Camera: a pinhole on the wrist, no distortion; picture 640 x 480 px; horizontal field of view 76.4 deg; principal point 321.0 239.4 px. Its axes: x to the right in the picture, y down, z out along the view. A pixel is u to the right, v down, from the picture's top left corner.
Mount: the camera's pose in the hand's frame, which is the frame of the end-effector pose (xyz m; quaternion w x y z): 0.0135 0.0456 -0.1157 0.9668 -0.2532 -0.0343 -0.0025
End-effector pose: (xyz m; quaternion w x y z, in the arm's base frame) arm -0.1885 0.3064 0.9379 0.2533 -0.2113 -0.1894 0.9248
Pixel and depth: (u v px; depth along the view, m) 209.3 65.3 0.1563
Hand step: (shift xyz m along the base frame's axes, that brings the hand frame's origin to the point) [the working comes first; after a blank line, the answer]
In the camera's frame: -0.0429 -0.0669 0.1563

-0.0169 -0.0853 0.0251
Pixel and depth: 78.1 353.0 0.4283
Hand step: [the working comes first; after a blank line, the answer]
In the camera's frame: -0.2558 0.1196 0.4283

-0.0177 -0.4756 0.0674
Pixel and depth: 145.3 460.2 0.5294
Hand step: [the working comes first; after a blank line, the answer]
In the camera's frame: -0.2287 0.2875 0.5294

-0.1165 -0.6211 -0.0231
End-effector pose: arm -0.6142 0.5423 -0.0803 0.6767 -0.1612 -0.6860 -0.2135
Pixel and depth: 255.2 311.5 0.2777
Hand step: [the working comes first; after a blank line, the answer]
In the camera's frame: -0.0449 0.0492 0.2777

0.0310 0.2456 -0.0307
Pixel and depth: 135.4 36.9 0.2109
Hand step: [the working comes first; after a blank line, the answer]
In the camera's frame: -0.0963 -0.1050 0.2109

-0.0649 0.1123 -0.0933
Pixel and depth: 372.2 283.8 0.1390
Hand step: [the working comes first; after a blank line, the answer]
In the camera's frame: 0.0175 0.0152 0.1390

0.0651 0.1069 0.0317
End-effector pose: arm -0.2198 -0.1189 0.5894 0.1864 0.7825 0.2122 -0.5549
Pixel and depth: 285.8 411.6 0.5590
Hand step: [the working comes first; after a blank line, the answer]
In the camera's frame: -0.0484 0.2367 0.5590

0.0654 -0.5820 0.0129
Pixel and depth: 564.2 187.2 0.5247
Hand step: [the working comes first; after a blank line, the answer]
In the camera's frame: 0.3138 -0.0674 0.5247

-0.0924 -0.3799 -0.3859
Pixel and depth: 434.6 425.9 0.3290
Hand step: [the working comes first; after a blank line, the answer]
In the camera's frame: 0.0919 0.1509 0.3290

0.1275 -0.3285 -0.0958
